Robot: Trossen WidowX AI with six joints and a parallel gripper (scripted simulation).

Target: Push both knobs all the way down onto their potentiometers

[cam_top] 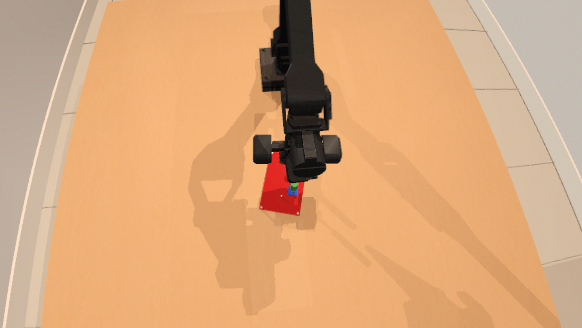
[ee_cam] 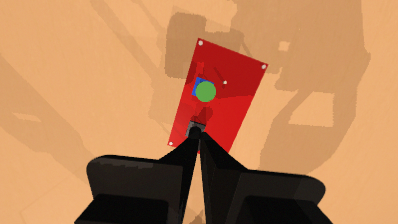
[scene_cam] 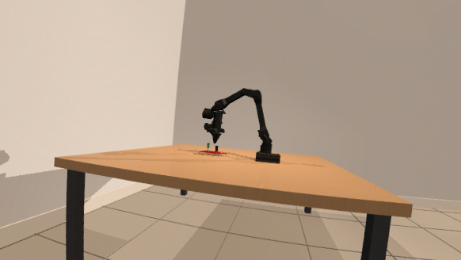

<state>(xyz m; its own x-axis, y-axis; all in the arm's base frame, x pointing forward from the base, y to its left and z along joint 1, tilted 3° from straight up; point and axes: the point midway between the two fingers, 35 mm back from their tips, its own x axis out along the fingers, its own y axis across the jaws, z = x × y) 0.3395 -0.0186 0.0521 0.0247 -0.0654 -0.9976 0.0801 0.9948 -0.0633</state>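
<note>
Now: gripper tip 4 cm short of the green knob and 2 cm above it. Round my gripper tip: black knob (3 cm below, 2 cm behind).
</note>
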